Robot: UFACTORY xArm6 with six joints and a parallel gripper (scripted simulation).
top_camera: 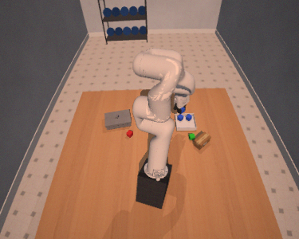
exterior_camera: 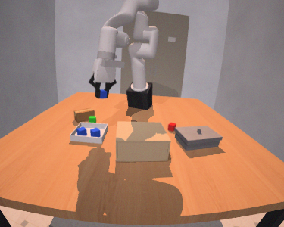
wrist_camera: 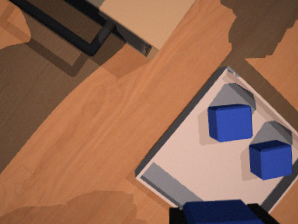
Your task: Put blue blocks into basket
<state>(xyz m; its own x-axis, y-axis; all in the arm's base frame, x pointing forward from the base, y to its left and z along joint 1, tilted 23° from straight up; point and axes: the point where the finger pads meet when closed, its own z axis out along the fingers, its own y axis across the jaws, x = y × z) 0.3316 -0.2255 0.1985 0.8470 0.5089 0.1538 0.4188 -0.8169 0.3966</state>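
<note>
My gripper is now 30 mm short of the white basket, 60 mm to the left of it and 180 mm above it. The rest, counted from my hand: green block (110 mm behind, 60 mm to the right, 170 mm below); then small brown box (170 mm behind, 110 mm to the right, 160 mm below); then drawer (160 mm ahead, 150 mm to the left, 150 mm below).
</note>
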